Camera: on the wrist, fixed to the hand. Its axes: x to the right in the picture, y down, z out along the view.
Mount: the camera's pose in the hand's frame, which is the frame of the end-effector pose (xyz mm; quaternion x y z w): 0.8 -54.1 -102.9 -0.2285 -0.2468 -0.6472 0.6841
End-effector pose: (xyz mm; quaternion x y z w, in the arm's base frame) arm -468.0 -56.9 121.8 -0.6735 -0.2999 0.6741 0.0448
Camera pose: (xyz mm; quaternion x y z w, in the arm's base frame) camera -390.5 23.0 155.2 -0.1105 -0.8062 0.5299 0.2390
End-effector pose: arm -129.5 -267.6 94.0 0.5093 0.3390 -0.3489 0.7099
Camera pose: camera -187.5 -181.8 41.1 -0.1193 0.4661 -0.7464 0.4599
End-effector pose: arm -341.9 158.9 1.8 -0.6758 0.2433 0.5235 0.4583
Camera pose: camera -248.0 94.0 24.1 -0.5953 -0.5037 0.2839 0.5580
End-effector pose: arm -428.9 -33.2 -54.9 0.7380 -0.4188 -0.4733 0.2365
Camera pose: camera -315.1 -9.7 -50.3 -0.6051 -0.2409 0.7547 0.0793
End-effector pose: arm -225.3 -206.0 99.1 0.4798 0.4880 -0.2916 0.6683
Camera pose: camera -309.8 -130.7 72.5 -0.2123 0.5461 -0.6389 0.4985
